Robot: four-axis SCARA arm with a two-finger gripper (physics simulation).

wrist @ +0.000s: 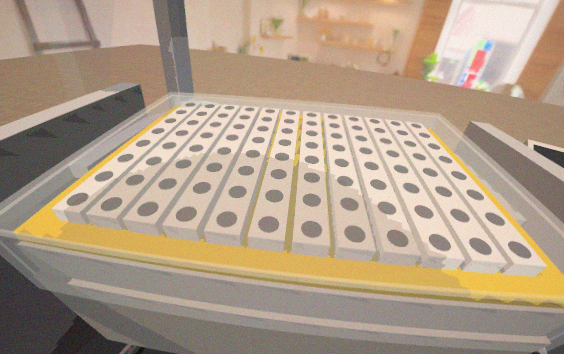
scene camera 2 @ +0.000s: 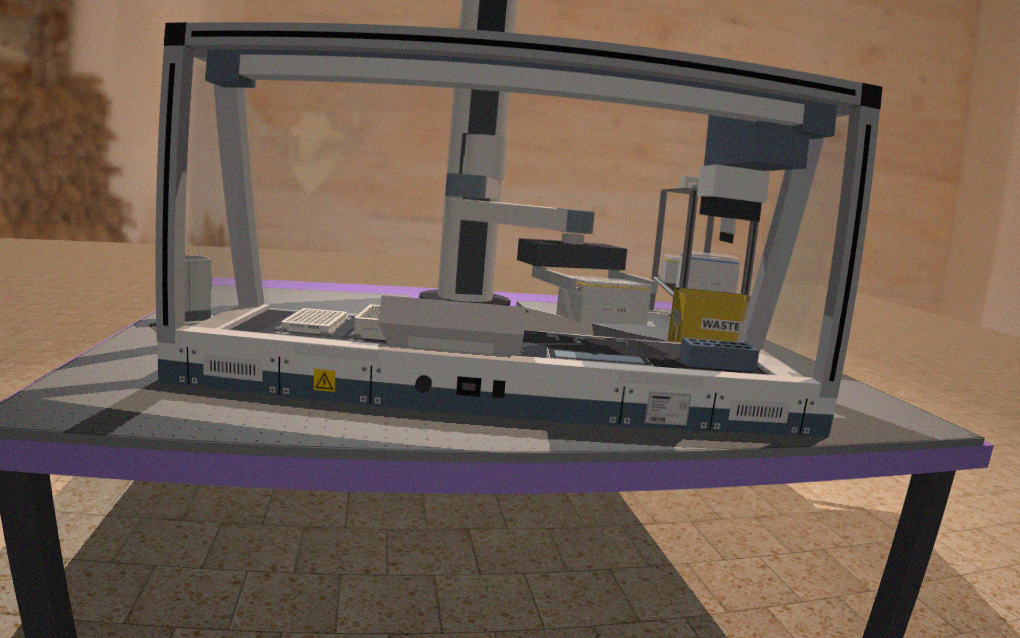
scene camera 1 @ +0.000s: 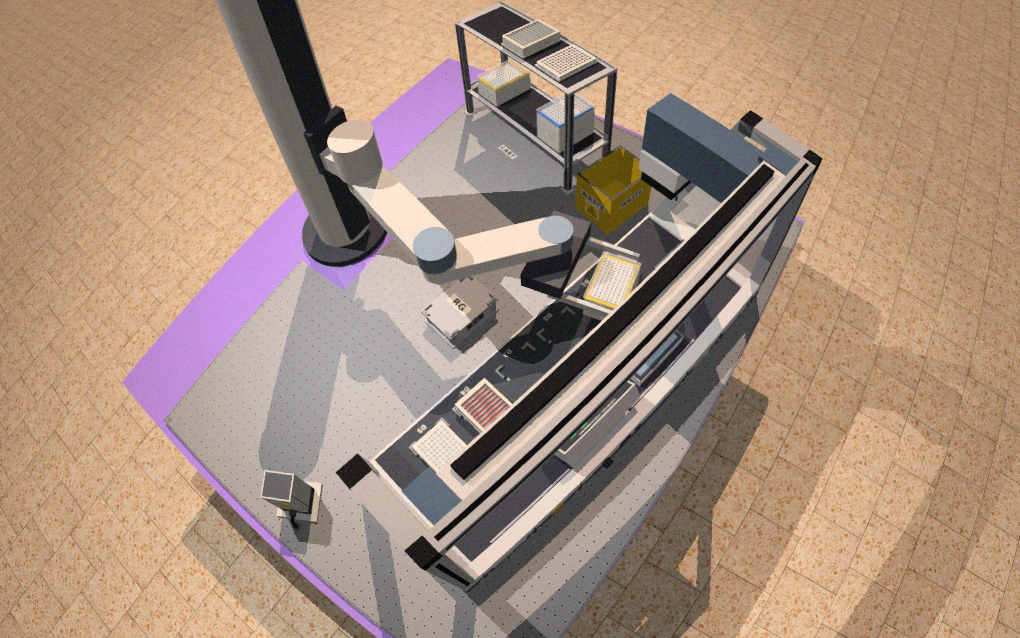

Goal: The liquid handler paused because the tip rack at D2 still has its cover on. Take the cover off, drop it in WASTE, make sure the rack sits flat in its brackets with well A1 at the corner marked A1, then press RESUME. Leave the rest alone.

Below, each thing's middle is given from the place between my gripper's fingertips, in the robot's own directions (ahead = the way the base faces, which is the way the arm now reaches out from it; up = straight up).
Right now my hand is 190 mm past the yellow WASTE bin (scene camera 1: 609, 191), 300 mm to the right of it and 100 mm above it. From my hand the other things lie so: red-topped rack (scene camera 1: 481, 406): 100 mm behind, 360 mm to the right, 100 mm below.
